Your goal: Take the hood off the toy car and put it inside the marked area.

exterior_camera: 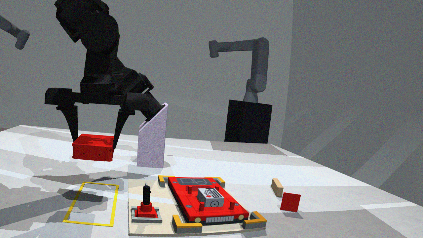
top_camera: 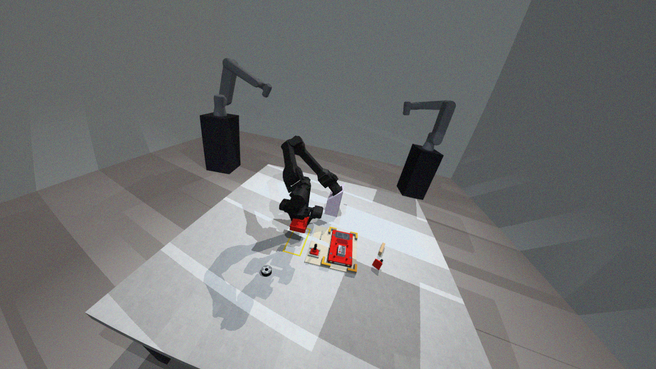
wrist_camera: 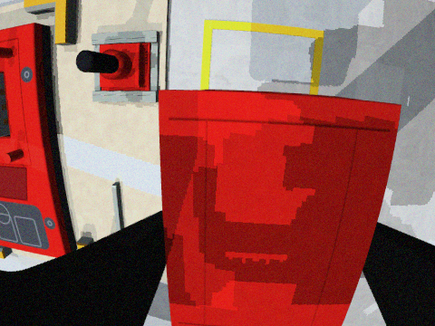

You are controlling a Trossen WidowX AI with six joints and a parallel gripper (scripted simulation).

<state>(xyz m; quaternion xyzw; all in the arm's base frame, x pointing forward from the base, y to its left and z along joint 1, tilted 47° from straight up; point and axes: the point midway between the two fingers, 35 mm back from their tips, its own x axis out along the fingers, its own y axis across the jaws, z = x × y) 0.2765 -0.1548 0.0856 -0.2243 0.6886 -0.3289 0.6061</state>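
Right now my gripper tip is 70 mm short of the red mount, 90 mm to the right of it and 70 mm above it. The rest, counted from my gripper tip: tan block: 10 mm behind, 420 mm to the left, 90 mm below; then black wheel: 210 mm ahead, 90 mm to the right, 100 mm below; then red hood: right at my gripper tip.
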